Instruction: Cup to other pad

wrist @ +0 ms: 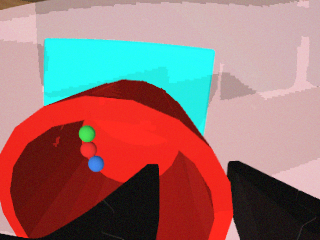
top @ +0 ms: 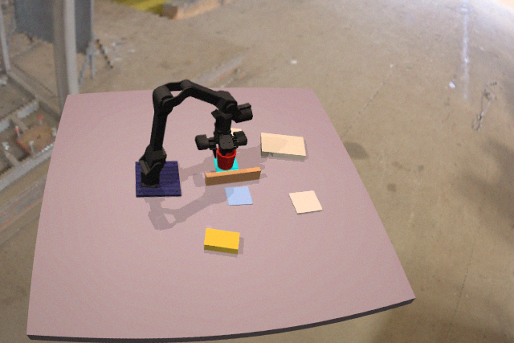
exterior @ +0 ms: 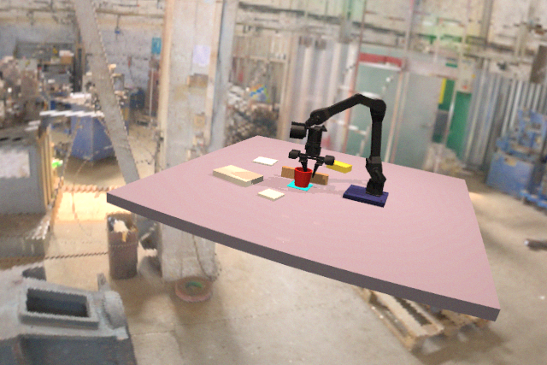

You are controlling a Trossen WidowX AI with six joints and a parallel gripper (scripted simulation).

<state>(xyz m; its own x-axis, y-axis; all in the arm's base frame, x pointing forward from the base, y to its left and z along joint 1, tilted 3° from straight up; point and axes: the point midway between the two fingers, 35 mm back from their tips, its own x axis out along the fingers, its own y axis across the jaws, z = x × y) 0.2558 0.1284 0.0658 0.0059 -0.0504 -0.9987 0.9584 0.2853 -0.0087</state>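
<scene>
My gripper tip is now 3 cm short of the red cup, 1 cm to the right of it and 1 cm above it. From my gripper tip the other things lie so: cyan pad: 3 cm ahead, 1 cm to the left, 6 cm below; blue marble: 4 cm ahead, 2 cm to the left, 3 cm below; green marble: 5 cm ahead, 1 cm to the left, 3 cm below.
</scene>
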